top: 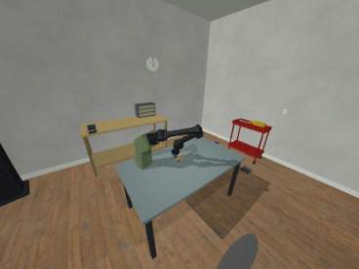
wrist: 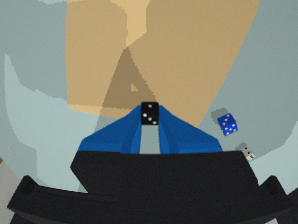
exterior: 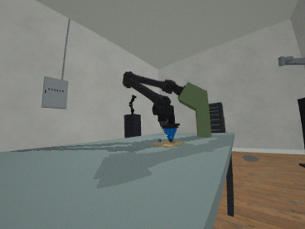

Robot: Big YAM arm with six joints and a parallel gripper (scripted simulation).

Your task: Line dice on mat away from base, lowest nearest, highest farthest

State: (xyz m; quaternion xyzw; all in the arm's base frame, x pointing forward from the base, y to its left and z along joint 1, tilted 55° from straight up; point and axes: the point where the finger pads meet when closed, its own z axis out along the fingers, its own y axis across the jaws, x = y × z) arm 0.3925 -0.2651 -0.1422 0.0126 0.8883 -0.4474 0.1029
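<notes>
The black die is right at my hand. Round my hand: blue die: 8 cm to the right, 3 cm behind, 1 cm below; white die: 13 cm to the right, 10 cm behind, 1 cm below; tan mat: 5 cm ahead, 2 cm below, 1 cm to the right.
</notes>
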